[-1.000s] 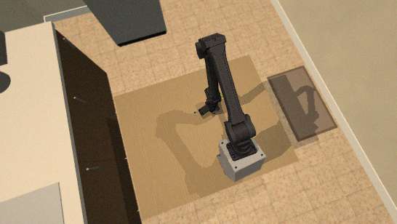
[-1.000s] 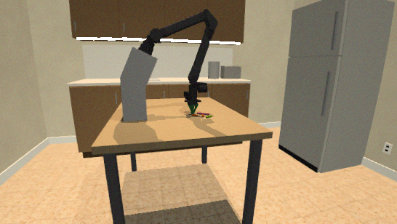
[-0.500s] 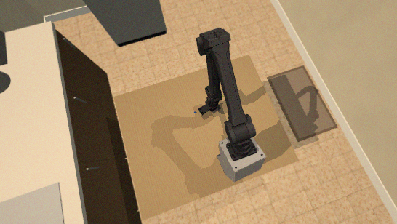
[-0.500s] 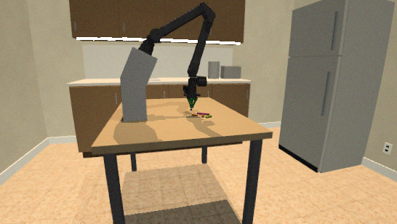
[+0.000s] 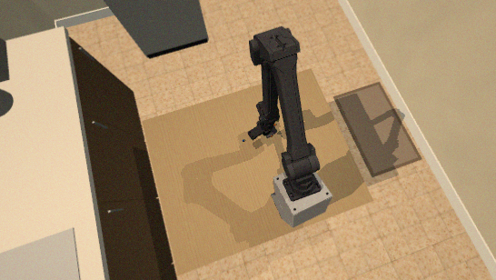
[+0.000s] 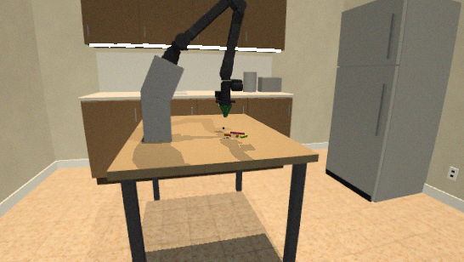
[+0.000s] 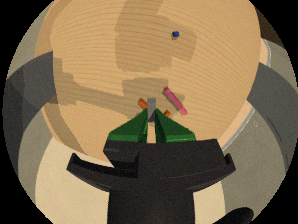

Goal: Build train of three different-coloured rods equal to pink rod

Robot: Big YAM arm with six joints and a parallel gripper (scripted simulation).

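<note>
My gripper is now 20 mm short of the blue rod, 130 mm to the right of it and 100 mm above it. Round my hand: lime rod: 90 mm ahead, 110 mm to the right, 100 mm below; grey rod: right at my hand; pink rod: 70 mm ahead, 20 mm to the right, 100 mm below.
</note>
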